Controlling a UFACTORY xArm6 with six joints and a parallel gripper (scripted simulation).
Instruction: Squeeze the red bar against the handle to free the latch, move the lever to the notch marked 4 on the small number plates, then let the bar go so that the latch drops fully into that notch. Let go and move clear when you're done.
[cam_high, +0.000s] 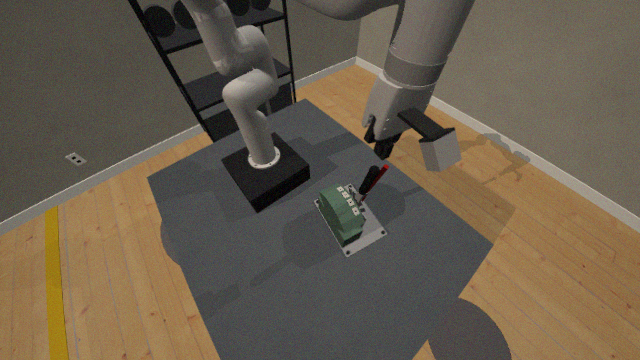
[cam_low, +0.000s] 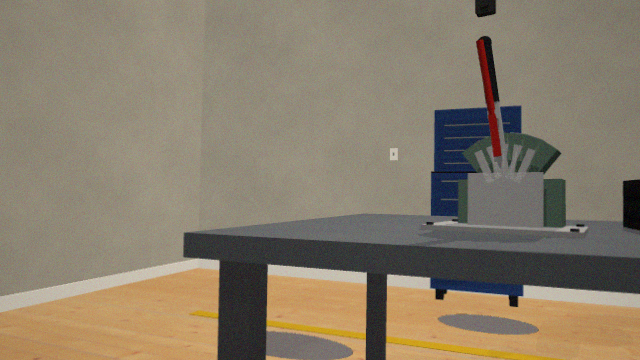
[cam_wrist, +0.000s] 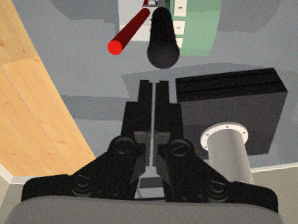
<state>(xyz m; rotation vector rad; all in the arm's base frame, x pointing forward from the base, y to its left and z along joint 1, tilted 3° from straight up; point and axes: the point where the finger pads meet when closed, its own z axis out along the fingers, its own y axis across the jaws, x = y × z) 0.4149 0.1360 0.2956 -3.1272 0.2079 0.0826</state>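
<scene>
My gripper is now 20 cm above the red bar, 2 cm to the right of it and 1 cm past it.
</scene>
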